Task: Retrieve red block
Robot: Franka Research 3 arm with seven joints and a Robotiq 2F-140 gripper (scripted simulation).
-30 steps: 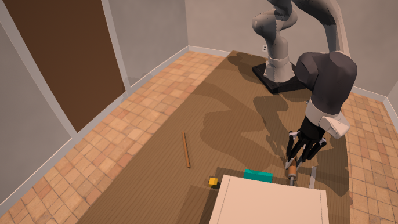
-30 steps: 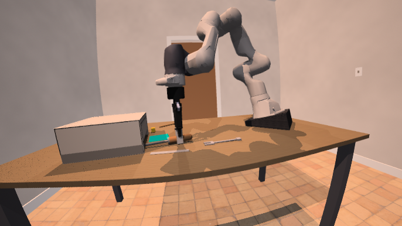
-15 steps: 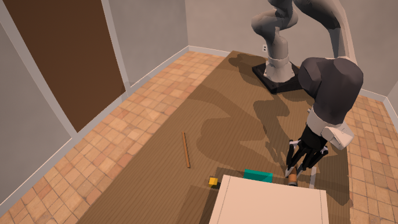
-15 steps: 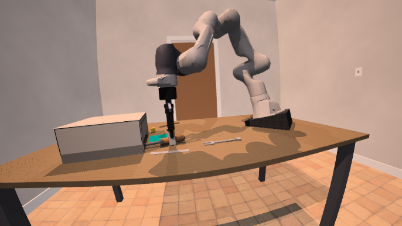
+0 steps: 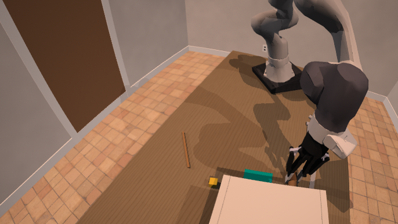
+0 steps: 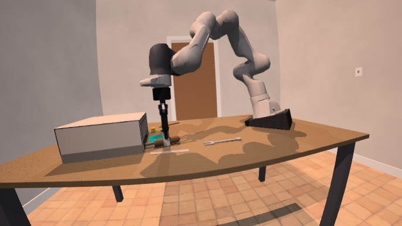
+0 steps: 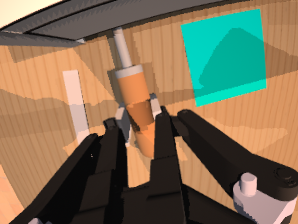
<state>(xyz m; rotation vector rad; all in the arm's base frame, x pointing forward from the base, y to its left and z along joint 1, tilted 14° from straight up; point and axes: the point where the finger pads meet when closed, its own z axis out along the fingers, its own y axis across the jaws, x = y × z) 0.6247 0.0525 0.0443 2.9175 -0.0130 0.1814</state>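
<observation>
The teal square is 30 mm ahead of my hand, 120 mm to the right of it and 40 mm below it. The rest, counted from my hand: yellow cube: 60 mm ahead, 270 mm to the right, 20 mm below; flat grey bar: 90 mm to the left, 40 mm below; grey forked tool: 240 mm behind, 90 mm to the left, 30 mm below.
</observation>
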